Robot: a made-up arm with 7 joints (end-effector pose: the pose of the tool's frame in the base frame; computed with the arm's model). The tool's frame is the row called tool.
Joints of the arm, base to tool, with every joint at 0 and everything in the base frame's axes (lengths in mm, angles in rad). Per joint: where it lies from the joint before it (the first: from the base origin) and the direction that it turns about. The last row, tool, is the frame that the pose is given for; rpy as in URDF.
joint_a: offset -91 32 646 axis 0 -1 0
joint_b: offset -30 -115 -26 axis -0.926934 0.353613 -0.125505
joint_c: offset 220 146 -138 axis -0.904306 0.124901 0.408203
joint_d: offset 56 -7 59 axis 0 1 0
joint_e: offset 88 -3 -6 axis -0.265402 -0.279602 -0.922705
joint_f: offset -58 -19 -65 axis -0.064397 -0.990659 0.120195
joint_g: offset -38 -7 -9 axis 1 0 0
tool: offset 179 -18 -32 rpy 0.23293 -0.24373 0.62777
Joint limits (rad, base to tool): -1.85..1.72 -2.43..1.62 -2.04..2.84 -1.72..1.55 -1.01..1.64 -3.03..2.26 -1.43..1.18
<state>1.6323 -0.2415 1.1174 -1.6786 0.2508 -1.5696 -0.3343</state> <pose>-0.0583 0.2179 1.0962 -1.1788 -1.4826 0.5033</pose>
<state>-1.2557 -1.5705 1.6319 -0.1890 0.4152 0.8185 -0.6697</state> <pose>0.3564 0.0314 0.6006 -0.6500 -0.5312 0.6780</pose>
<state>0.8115 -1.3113 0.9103 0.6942 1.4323 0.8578 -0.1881</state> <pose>-0.1051 0.0223 1.0115 -0.8466 -1.5780 -0.4039</pose>
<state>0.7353 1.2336 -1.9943 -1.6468 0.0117 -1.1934 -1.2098</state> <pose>0.0933 -0.4978 0.5998 -0.1471 -1.0189 -0.7897</pose>
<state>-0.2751 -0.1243 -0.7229 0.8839 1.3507 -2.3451 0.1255</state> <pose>0.0028 0.2246 0.4684 -1.6771 -1.8050 1.8470</pose>
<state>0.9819 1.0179 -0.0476 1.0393 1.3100 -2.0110 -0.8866</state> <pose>0.1241 -0.1647 0.4653 1.0988 0.8638 -1.3511</pose>
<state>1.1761 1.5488 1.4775 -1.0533 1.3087 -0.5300 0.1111</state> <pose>0.3605 -0.3443 0.7448 -1.6742 -0.5876 0.3387</pose>
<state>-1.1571 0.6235 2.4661 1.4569 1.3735 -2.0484 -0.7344</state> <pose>-0.2053 0.0041 0.5465 -2.4927 -0.1142 -0.6291</pose>
